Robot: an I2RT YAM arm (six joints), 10 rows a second.
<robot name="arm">
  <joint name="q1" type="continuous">
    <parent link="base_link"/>
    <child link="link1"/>
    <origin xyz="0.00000 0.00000 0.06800"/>
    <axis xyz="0 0 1"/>
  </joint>
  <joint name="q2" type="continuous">
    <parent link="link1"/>
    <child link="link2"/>
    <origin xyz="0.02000 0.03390 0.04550"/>
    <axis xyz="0 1 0"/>
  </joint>
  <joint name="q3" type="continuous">
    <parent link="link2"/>
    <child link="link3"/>
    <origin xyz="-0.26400 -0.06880 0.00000"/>
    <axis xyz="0 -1 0"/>
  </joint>
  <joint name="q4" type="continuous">
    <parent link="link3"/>
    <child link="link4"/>
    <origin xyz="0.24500 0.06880 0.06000"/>
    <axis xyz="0 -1 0"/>
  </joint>
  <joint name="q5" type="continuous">
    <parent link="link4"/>
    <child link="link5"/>
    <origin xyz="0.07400 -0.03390 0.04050"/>
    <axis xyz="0 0 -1"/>
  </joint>
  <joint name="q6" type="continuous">
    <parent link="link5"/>
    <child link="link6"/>
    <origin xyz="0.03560 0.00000 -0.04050"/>
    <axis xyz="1 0 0"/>
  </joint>
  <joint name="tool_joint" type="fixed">
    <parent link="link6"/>
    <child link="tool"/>
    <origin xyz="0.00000 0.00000 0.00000" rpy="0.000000 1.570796 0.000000"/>
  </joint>
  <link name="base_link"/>
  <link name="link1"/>
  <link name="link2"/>
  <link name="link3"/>
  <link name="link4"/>
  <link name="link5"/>
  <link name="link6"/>
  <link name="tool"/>
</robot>
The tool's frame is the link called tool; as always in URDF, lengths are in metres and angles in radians. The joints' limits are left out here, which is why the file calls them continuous.
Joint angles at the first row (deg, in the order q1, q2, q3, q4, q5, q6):
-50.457, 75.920, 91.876, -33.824, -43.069, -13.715
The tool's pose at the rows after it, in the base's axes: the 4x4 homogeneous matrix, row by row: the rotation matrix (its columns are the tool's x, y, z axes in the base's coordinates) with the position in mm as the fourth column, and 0 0 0 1 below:
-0.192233, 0.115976, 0.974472, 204.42; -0.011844, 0.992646, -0.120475, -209.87; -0.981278, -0.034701, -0.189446, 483.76; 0, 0, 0, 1
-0.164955, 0.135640, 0.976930, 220.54; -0.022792, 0.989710, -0.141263, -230.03; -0.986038, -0.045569, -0.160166, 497.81; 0, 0, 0, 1
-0.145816, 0.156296, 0.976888, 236.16; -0.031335, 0.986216, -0.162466, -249.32; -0.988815, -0.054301, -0.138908, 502.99; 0, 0, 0, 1
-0.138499, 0.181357, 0.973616, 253.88; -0.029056, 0.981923, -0.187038, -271.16; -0.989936, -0.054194, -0.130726, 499.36; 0, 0, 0, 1
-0.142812, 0.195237, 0.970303, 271.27; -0.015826, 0.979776, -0.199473, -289.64; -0.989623, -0.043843, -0.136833, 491.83; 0, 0, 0, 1
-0.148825, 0.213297, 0.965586, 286.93; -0.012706, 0.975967, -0.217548, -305.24; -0.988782, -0.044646, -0.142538, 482.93; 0, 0, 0, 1
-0.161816, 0.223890, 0.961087, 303.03; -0.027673, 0.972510, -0.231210, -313.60; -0.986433, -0.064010, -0.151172, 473.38; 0, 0, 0, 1
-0.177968, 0.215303, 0.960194, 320.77; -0.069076, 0.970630, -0.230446, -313.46; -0.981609, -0.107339, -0.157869, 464.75; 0, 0, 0, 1
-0.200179, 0.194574, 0.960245, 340.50; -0.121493, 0.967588, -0.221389, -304.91; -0.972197, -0.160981, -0.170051, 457.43; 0, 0, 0, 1
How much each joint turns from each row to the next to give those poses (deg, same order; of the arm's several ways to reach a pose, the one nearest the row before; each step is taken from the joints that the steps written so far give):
0.000, 5.772, 8.351, 0.415, 0.634, 1.530
0.000, 6.359, 8.325, 0.548, 0.874, 1.267
0.045, 5.530, 6.209, 1.157, 1.072, 0.897
0.064, 5.660, 5.090, 1.401, 1.419, 0.743
0.306, 5.290, 4.767, 0.216, 1.071, 0.546
0.371, 4.567, 3.932, 0.417, 1.464, 0.022
1.028, 3.390, 2.518, 0.500, 1.881, -1.071
1.836, 2.248, 1.194, 0.813, 1.814, -2.382
2.689, 1.489, 0.639, 0.282, 2.208, -3.104

